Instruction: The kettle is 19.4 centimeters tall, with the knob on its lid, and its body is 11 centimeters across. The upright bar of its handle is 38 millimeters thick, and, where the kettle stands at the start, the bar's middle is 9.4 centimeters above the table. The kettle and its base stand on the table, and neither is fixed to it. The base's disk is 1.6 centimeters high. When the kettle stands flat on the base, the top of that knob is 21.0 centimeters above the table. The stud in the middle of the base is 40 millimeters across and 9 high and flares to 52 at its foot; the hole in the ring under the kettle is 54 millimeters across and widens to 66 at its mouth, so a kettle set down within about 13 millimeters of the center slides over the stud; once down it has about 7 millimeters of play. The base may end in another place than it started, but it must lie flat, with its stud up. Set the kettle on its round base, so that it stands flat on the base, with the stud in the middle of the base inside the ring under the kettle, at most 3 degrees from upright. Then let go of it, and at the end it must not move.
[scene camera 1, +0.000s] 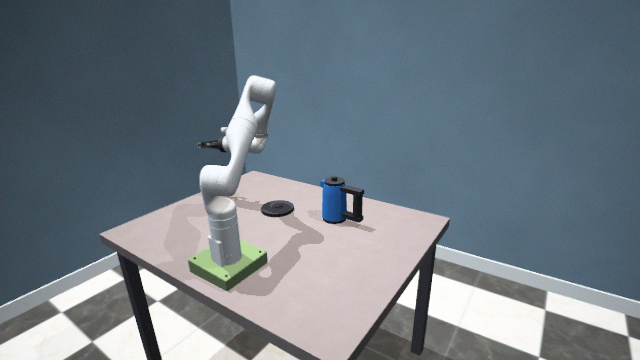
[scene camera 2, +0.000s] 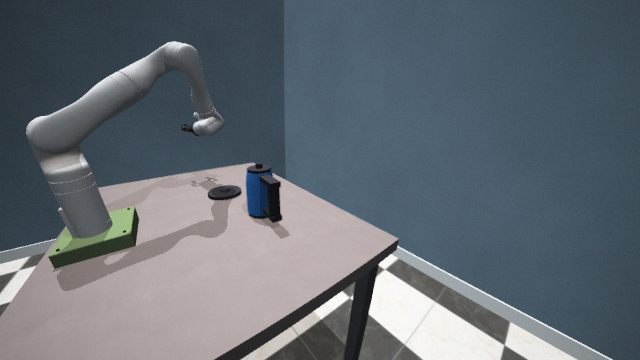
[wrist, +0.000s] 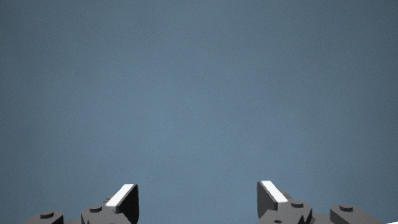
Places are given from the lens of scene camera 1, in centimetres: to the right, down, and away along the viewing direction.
blue kettle (scene camera 1: 334, 201): 6, 9, 146
